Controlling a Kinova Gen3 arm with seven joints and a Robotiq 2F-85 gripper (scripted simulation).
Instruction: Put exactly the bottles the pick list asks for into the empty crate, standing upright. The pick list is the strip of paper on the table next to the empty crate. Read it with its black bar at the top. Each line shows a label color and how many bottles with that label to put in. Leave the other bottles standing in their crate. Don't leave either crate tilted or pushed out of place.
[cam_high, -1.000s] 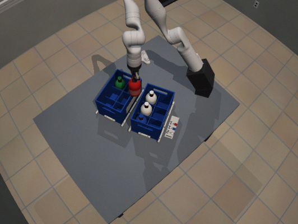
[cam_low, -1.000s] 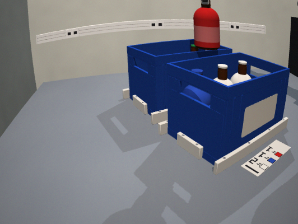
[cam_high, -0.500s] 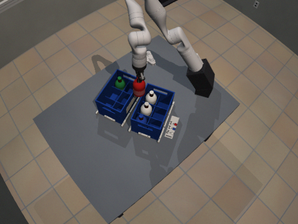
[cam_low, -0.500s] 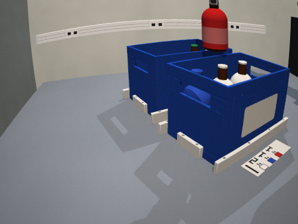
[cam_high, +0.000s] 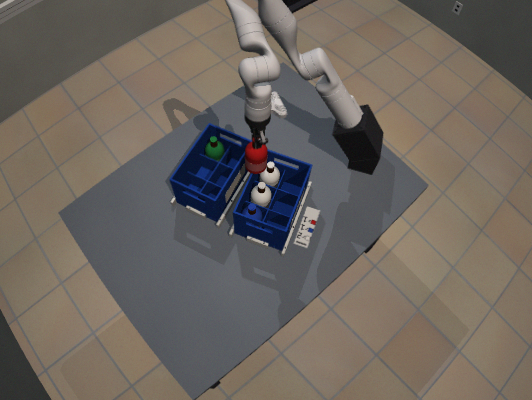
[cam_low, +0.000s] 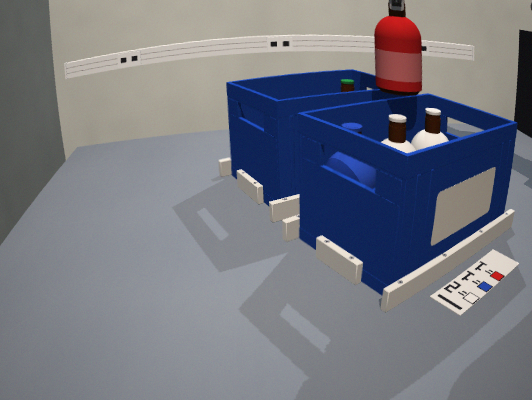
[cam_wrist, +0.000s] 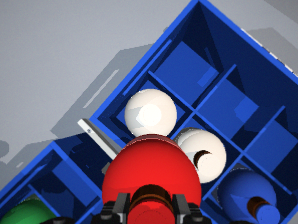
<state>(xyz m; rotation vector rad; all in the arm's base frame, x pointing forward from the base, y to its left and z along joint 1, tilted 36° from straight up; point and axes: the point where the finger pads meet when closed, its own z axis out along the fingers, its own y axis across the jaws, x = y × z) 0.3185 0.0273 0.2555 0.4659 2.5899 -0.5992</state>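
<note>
Now: the red-label bottle 70 mm below my hand. From my hand the other things lie so: white bottle (250 mm below, 50 mm behind, 20 mm to the left); green-label bottle (250 mm below, 200 mm to the right, 20 mm ahead); blue-label bottle (250 mm below, 110 mm ahead, 100 mm to the left).
</note>
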